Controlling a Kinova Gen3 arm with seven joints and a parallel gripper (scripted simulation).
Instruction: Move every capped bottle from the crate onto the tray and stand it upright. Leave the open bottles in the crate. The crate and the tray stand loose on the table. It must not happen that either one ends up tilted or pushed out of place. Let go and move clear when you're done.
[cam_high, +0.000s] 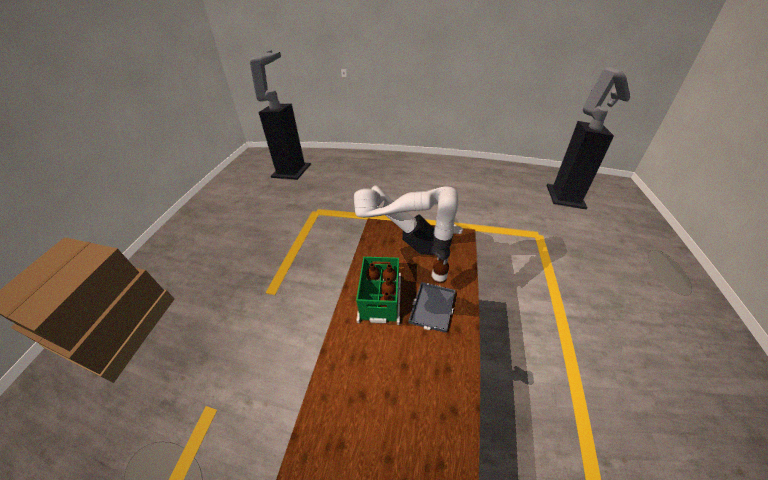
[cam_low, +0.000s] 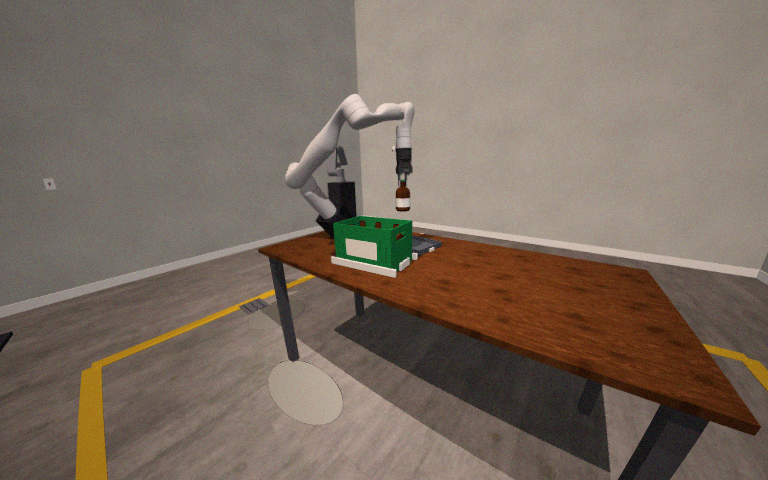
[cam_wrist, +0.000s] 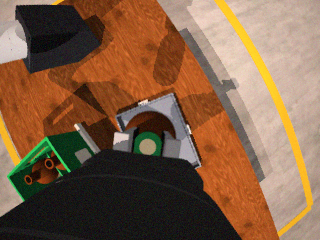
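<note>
The capped bottle lies 60 mm below my hand. From my hand the other things lie so: green crate (60 mm ahead, 290 mm to the right, 230 mm below); grey tray (60 mm ahead, 10 mm to the right, 310 mm below).
</note>
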